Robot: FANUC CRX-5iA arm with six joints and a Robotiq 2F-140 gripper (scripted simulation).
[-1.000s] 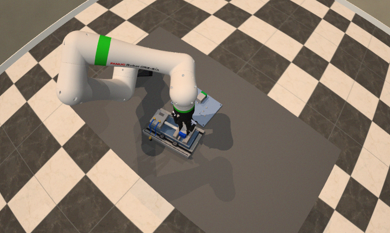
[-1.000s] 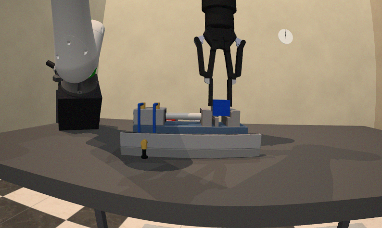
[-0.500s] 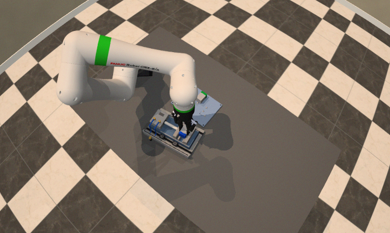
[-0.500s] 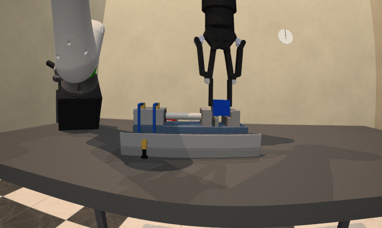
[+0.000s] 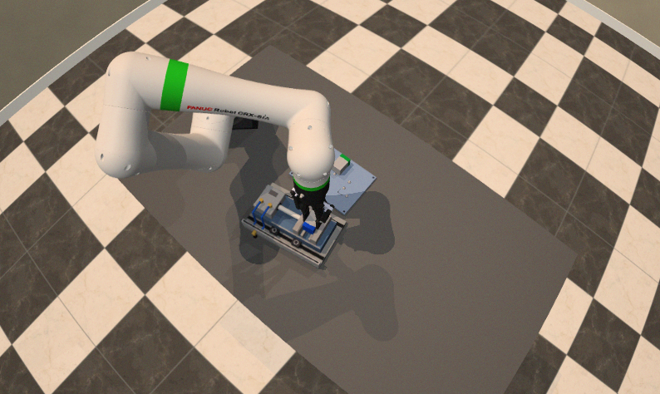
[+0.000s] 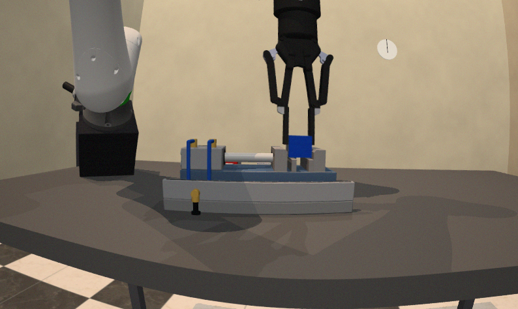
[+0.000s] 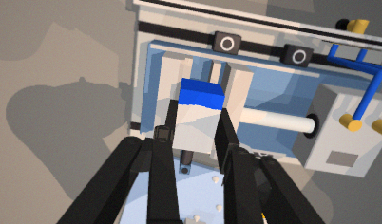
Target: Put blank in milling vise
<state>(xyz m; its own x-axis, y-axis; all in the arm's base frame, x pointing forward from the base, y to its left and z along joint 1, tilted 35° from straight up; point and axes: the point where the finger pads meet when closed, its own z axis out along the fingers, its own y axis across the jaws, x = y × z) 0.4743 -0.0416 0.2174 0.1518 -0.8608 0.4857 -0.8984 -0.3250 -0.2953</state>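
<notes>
Right now my hand is 3 cm above the blue-ended blank. The rest, counted from my hand: fixed jaw: 3 cm ahead, 1 cm to the left, 6 cm below; moving jaw: 3 cm behind, 1 cm to the right, 6 cm below; work stop: 1 cm behind, 5 cm to the left, 4 cm below.
</notes>
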